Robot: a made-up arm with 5 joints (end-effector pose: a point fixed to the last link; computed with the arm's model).
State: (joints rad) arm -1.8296 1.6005 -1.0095 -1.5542 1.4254
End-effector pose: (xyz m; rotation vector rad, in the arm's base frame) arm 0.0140 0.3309 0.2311 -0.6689 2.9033 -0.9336
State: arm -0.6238 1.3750 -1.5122 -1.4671 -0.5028
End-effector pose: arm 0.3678 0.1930 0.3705 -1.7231 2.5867 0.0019
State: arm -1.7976 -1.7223 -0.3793 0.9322 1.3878
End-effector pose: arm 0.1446 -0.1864 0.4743 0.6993 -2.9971 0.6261
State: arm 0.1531 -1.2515 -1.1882 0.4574 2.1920
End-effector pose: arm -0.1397 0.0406 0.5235 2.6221 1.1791 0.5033
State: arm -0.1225 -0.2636 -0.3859 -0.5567 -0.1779
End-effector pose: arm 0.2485 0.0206 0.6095 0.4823 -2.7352 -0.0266
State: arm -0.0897 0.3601 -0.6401 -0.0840 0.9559
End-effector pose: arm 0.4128 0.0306 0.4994 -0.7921 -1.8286 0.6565
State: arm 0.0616 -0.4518 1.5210 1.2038 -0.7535
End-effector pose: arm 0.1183 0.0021 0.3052 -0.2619 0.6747 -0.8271
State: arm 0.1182 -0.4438 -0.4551 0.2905 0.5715
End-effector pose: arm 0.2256 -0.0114 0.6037 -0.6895 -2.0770 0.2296
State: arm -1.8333 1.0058 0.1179 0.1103 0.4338
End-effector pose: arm 0.0301 0.2660 0.1727 0.2759 -0.3120 2.1933
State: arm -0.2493 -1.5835 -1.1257 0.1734 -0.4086
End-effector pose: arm -0.2016 -0.0750 0.4174 -0.7539 2.0444 -0.1185
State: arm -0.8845 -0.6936 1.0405 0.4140 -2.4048
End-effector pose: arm 0.1778 0.0939 0.3663 0.8905 0.0877 -1.4748
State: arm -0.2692 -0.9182 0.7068 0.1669 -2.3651
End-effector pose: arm 0.2057 0.0309 0.4632 1.8402 -0.4295 -1.5875
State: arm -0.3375 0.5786 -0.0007 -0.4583 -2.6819
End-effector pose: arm 0.4161 0.1124 0.3384 1.7839 -0.0656 -1.8732
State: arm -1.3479 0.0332 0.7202 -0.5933 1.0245
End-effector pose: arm 0.1541 0.2314 0.3676 0.3179 -1.6889 1.8519
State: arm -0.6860 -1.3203 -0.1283 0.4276 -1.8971
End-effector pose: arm 0.0386 -0.0502 0.5569 2.5767 -0.6714 -0.4424
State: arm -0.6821 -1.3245 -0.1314 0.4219 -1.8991
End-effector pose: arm 0.0369 -0.0512 0.5568 2.5883 -0.6771 -0.4352
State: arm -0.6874 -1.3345 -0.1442 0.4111 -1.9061
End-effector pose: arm 0.0328 -0.0552 0.5565 2.6225 -0.6688 -0.4119
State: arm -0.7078 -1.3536 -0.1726 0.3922 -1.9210
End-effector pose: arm 0.0253 -0.0641 0.5557 2.6921 -0.6362 -0.3622
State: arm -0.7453 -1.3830 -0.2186 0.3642 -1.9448
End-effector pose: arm 0.0144 -0.0793 0.5532 2.7999 -0.5717 -0.2810
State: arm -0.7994 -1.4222 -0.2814 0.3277 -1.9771
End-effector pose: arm 0.0019 -0.1015 0.5477 2.9404 -0.4691 -0.1675
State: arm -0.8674 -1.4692 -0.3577 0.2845 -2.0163
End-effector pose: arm -0.0098 -0.1304 0.5376 3.1010 -0.3256 -0.0250
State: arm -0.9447 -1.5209 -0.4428 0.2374 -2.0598
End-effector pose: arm -0.0176 -0.1640 0.5220 -3.0060 0.1330 -0.1288
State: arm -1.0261 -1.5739 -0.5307 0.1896 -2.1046
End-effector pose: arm -0.0195 -0.1992 0.5013 -2.8383 -0.0536 -0.2636
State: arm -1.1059 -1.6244 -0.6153 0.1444 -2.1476
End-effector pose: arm -0.0150 -0.2320 0.4774 -2.6602 -0.2141 -0.3715
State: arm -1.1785 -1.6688 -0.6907 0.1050 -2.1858
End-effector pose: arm -0.0058 -0.2593 0.4532 -2.4908 -0.3401 -0.4507
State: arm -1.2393 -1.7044 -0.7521 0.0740 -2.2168
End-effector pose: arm 0.0053 -0.2796 0.4319 -2.3476 -0.4310 -0.5035
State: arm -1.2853 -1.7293 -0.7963 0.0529 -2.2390
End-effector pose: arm 0.0156 -0.2928 0.4158 -2.2427 -0.4914 -0.5342
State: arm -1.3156 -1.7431 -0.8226 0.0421 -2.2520
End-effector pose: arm 0.0233 -0.3001 0.4064 -2.1809 -0.5276 -0.5475
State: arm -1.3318 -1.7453 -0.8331 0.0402 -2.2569
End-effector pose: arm 0.0279 -0.3027 0.4039 -2.1600 -0.5467 -0.5477
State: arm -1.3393 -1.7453 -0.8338 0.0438 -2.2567
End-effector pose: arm 0.0301 -0.3032 0.4039 -2.1600 -0.5551 -0.5422
